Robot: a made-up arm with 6 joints. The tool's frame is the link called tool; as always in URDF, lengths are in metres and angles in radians. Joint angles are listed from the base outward.
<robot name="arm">
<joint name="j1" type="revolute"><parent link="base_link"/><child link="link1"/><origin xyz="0.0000 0.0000 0.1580" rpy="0.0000 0.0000 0.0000"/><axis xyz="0 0 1"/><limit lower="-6.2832" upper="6.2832"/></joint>
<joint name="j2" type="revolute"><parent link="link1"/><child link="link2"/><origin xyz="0.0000 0.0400 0.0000" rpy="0.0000 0.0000 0.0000"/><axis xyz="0 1 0"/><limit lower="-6.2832" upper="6.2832"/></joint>
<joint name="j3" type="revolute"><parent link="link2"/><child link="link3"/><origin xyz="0.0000 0.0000 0.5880" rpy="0.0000 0.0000 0.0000"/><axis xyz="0 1 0"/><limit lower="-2.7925" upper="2.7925"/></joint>
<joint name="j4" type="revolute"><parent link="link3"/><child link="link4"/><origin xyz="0.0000 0.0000 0.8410" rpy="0.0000 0.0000 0.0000"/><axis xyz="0 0 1"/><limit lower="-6.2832" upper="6.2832"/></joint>
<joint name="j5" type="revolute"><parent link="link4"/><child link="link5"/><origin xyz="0.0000 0.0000 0.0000" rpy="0.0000 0.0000 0.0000"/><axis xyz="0 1 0"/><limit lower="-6.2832" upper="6.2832"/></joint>
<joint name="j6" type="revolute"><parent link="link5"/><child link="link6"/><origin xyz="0.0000 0.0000 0.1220" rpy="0.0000 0.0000 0.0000"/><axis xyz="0 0 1"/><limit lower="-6.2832" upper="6.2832"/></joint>
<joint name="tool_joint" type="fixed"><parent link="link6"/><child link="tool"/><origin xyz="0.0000 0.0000 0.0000" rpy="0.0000 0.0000 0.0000"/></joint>
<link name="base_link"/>
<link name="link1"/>
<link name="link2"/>
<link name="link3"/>
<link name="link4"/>
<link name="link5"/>
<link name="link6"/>
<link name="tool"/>
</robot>
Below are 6 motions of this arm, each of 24 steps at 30 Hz.
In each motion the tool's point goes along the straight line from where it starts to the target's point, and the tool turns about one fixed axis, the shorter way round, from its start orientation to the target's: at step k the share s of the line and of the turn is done. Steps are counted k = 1, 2, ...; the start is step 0. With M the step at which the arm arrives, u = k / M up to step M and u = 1 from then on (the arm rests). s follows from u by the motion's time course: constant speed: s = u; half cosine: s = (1 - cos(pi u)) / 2; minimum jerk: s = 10 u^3 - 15 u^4 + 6 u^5.
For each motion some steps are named. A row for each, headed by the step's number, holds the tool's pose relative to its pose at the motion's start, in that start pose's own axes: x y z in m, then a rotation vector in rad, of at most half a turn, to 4 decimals.
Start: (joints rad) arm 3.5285 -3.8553 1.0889 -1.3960 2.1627 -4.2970
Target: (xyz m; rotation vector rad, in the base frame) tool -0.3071 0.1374 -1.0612 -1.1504 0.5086 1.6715
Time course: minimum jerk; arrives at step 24
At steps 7, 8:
7: -0.0209 0.0239 0.0190 -0.0222 0.0073 0.2171
8: -0.0288 0.0330 0.0262 -0.0306 0.0101 0.2993

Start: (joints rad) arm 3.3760 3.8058 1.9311 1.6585 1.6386 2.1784
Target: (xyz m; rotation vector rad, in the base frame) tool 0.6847 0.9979 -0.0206 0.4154 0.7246 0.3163
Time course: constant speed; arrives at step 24
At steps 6, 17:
6: 0.0251 -0.1316 -0.2299 -0.2728 0.1349 -0.1305
17: 0.0712 -0.3729 -0.6514 -0.7728 0.3821 -0.3698

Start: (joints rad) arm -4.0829 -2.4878 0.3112 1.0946 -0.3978 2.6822
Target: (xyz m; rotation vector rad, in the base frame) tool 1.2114 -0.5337 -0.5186 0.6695 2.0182 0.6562
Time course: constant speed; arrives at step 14
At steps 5, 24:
5: 0.0669 0.2595 0.0011 -0.1905 0.1028 -0.1670
24: 0.1873 0.7265 0.0030 -0.5335 0.2879 -0.4676

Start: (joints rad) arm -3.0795 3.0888 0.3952 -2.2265 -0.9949 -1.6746
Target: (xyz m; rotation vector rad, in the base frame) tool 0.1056 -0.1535 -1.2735 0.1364 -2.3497 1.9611
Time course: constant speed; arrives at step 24
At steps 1, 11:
1: 0.0084 0.0009 -0.0053 0.0077 0.0339 -0.0026
11: 0.0925 0.0097 -0.0586 0.0845 0.3733 -0.0285

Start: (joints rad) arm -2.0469 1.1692 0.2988 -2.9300 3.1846 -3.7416
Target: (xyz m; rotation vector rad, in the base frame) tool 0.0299 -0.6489 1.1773 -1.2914 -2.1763 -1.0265
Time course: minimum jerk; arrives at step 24
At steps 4, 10, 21, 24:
4: 0.0127 0.0277 0.0208 0.0238 -0.0059 0.0029
10: 0.1243 0.2707 0.2029 0.2320 -0.0579 0.0286
21: 0.3529 0.7685 0.5759 0.6585 -0.1645 0.0811
24: 0.3587 0.7810 0.5853 0.6692 -0.1671 0.0824

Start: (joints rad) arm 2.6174 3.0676 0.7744 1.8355 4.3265 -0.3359
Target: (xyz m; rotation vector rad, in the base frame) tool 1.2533 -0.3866 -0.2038 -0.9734 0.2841 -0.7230
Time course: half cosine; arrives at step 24
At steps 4, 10, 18, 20, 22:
4: 0.0281 -0.0631 0.0346 0.0104 0.0113 -0.0459
10: 0.1556 -0.3493 0.1912 0.0576 0.0625 -0.2538
18: 0.3584 -0.8045 0.4404 0.1326 0.1439 -0.5845
20: 0.3918 -0.8794 0.4814 0.1449 0.1573 -0.6389
22: 0.4127 -0.9265 0.5072 0.1527 0.1657 -0.6731

